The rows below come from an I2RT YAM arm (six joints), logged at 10 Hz.
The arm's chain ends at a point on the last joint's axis. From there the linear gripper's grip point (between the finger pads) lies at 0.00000 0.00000 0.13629 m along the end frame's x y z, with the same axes.
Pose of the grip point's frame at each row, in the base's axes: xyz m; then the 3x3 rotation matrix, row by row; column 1 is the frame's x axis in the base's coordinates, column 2 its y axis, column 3 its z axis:
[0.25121 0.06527 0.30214], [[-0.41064 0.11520 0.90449], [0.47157 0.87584 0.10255], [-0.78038 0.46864 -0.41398]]
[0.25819 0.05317 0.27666], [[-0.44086 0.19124 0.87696], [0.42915 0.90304 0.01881], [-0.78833 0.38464 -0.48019]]
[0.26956 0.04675 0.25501], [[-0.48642 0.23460 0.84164], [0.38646 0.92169 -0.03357], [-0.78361 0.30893 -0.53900]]
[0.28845 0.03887 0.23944], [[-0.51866 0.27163 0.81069], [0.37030 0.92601 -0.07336], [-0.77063 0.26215 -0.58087]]
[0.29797 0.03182 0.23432], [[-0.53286 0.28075 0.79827], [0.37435 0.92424 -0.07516], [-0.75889 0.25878 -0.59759]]
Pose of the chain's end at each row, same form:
[0.12794 0.05129 0.35856], [[-0.41064 0.11520 0.90449], [0.47157 0.87584 0.10255], [-0.78038 0.46864 -0.41398]]
[0.13867 0.05061 0.34211], [[-0.44086 0.19124 0.87696], [0.42915 0.90304 0.01881], [-0.78833 0.38464 -0.48019]]
[0.15485 0.05133 0.32847], [[-0.48642 0.23460 0.84164], [0.38646 0.92169 -0.03357], [-0.78361 0.30893 -0.53900]]
[0.17796 0.04887 0.31861], [[-0.51866 0.27163 0.81069], [0.37030 0.92601 -0.07336], [-0.77063 0.26215 -0.58087]]
[0.18917 0.04206 0.31577], [[-0.53286 0.28075 0.79827], [0.37435 0.92424 -0.07516], [-0.75889 0.25878 -0.59759]]

